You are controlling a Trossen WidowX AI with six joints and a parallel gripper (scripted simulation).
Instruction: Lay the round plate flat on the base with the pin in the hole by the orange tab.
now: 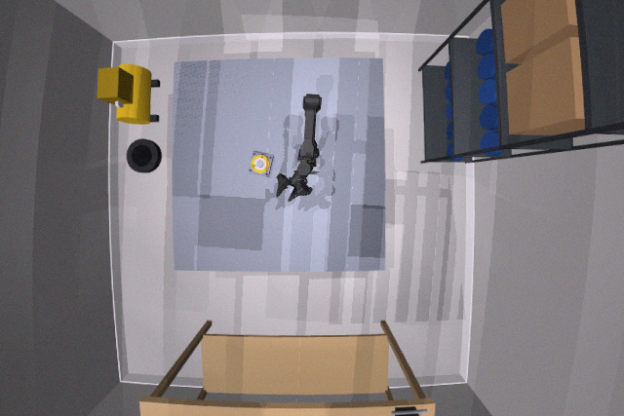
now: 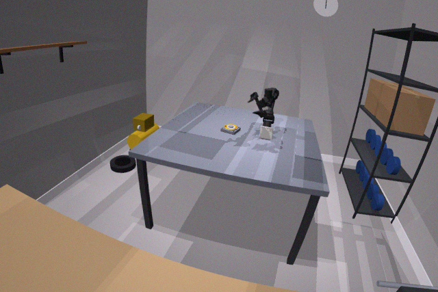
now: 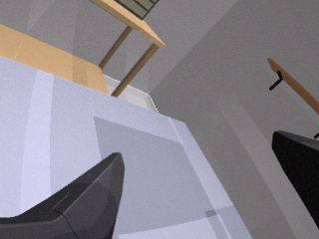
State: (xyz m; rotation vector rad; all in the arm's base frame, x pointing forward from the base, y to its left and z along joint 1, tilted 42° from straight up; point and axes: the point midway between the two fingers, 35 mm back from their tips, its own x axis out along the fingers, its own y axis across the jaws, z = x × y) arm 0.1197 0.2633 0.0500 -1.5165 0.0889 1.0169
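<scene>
Now: gripper tip 260 mm above the base, 190 mm to the left of it and 160 mm short of it.
</scene>
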